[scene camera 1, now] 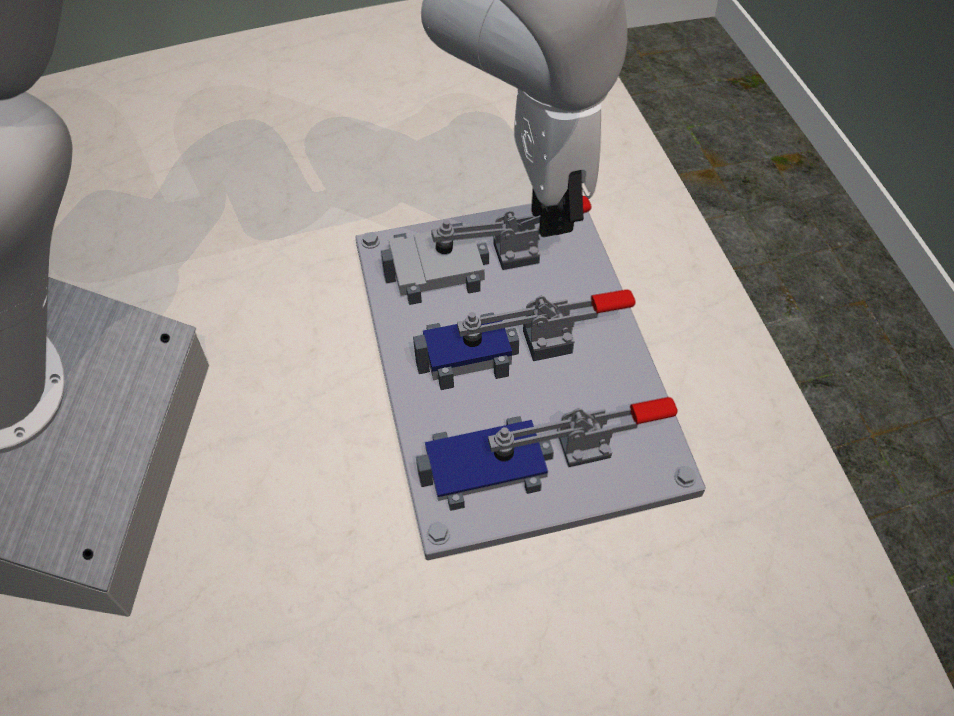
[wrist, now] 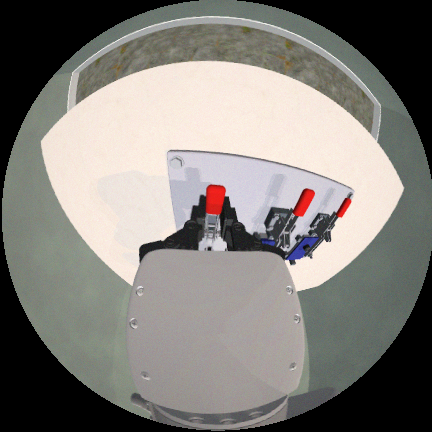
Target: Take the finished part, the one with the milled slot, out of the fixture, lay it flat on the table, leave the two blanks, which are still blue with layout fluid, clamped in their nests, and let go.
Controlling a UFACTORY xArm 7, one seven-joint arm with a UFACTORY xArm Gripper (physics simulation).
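Places are measured from the arm's base along level axes (x left, y back, z up), in millimetres.
Pixels of known places: gripper, between the fingertips: (scene camera 1: 551, 222) (wrist: 212, 205).
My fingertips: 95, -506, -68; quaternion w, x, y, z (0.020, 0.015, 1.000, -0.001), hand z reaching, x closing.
Note:
For each thing: its top centre in the pictures, then the offset to it from my fingertips, as dx, dy, dz.
- finished part, centre of its top: (scene camera 1: 435, 254) (wrist: 208, 248) +4, +113, -14
- fixture plate, centre of its top: (scene camera 1: 514, 349) (wrist: 269, 227) -108, +70, -35
- middle clamp's red handle, centre of its top: (scene camera 1: 611, 297) (wrist: 304, 206) -111, -17, +12
The finished part (scene camera 1: 450, 267), bare grey, lies in the far nest of the fixture plate (scene camera 1: 493, 396) (wrist: 240, 170), with its clamp's black-tipped spindle (scene camera 1: 444, 244) down on it. My gripper (scene camera 1: 566, 218) (wrist: 212, 205) is shut on that clamp's red handle (scene camera 1: 586, 204) (wrist: 215, 196), with a black finger on each side of it. Two blue blanks (scene camera 1: 450, 352) (scene camera 1: 477, 467) lie in the middle and near nests, each under a lowered clamp spindle. In the wrist view the finished part is hidden behind the gripper body.
The middle clamp's red handle (scene camera 1: 613, 300) (wrist: 304, 202) and the near clamp's red handle (scene camera 1: 653, 410) (wrist: 344, 207) point toward the table's floor-side edge. Bolt heads (scene camera 1: 437, 532) (scene camera 1: 685, 476) stand up at the plate corners. The robot's base block (scene camera 1: 100, 462) is at the left.

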